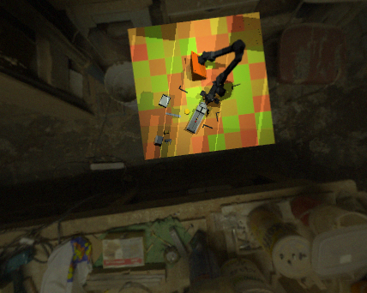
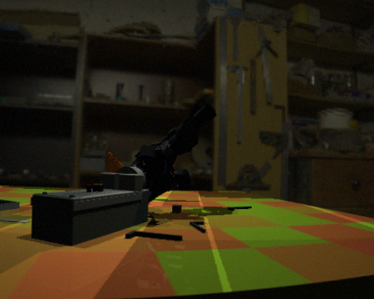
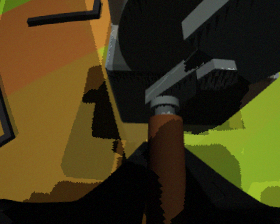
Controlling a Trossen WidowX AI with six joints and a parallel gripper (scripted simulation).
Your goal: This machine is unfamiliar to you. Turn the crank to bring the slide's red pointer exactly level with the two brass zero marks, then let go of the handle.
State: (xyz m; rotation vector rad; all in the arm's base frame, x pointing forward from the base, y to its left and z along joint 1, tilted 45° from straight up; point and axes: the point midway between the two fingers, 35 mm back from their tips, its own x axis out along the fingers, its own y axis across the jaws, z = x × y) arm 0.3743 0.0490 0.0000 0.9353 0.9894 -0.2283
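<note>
Now: gripper tip 100 mm past the small cube, 100 mm to the right of it and 30 mm above it. From my gripper tip the other things lie so: yellow disc (40 mm ahead, 180 mm to the right, 30 mm below); brown crank handle (10 mm behind, 10 mm to the left, 30 mm above); red pointer (160 mm ahead, 120 mm to the right, 40 mm above).
</note>
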